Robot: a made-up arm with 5 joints.
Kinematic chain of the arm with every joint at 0, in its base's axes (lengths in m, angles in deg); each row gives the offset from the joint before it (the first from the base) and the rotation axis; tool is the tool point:
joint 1: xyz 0 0 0.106 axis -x
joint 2: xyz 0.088 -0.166 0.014 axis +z
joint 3: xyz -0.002 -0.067 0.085 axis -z
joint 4: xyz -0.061 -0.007 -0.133 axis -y
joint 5: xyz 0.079 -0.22 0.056 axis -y
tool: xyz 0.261 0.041 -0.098
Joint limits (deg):
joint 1: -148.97..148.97
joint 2: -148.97..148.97
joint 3: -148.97..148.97
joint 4: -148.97..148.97
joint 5: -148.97..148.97
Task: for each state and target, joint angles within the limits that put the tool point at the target. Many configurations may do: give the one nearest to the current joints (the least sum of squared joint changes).
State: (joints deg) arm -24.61 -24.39 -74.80 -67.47 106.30
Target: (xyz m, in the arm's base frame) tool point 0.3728 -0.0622 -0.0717
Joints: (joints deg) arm -20.66 -27.71 -79.57 -85.40 98.55
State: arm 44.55 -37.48 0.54 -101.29 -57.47
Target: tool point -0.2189 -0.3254 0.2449
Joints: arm 69.99 -28.20 10.83 -69.16 -52.60
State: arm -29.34 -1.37 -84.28 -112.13 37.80
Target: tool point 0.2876 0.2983 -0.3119
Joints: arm -73.61 7.34 -87.07 -117.58 37.69
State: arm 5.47 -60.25 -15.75 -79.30 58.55
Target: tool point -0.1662 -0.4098 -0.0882
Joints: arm 29.44 -91.58 -0.85 -89.89 42.94
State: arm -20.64 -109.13 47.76 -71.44 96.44
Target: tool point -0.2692 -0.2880 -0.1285
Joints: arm -21.80 -87.28 27.30 -75.90 93.63
